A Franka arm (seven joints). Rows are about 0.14 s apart.
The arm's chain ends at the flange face. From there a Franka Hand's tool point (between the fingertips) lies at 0.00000 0.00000 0.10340 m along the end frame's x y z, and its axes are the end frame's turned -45 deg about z.
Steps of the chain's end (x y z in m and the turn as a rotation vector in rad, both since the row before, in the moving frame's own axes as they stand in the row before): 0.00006 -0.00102 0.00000 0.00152 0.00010 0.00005; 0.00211 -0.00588 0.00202 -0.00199 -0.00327 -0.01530; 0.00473 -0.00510 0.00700 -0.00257 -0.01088 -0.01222; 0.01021 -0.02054 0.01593 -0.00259 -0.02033 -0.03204; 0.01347 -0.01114 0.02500 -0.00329 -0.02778 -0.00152; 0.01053 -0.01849 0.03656 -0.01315 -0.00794 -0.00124; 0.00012 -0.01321 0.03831 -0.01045 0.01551 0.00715; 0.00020 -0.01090 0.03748 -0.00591 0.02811 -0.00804; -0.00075 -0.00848 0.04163 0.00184 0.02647 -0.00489; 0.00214 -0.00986 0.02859 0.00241 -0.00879 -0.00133
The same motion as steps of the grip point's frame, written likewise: 0.00088 -0.00078 0.00000 0.00100 0.00115 0.00005; 0.00526 -0.00276 0.00202 0.00091 -0.00372 -0.01530; 0.00596 -0.00086 0.00699 0.00588 -0.00951 -0.01222; 0.02005 -0.00857 0.01591 0.01254 -0.01621 -0.03204; 0.01513 -0.00014 0.02496 0.01732 -0.02197 -0.00152; 0.01898 -0.00525 0.03655 -0.00368 -0.01491 -0.00124; 0.00979 -0.00736 0.03829 -0.01836 0.00358 0.00715; 0.00948 -0.00509 0.03744 -0.02406 0.01570 -0.00804; 0.00754 -0.00473 0.04159 -0.01742 0.02002 -0.00489; 0.00802 -0.00628 0.02859 0.00792 -0.00451 -0.00133
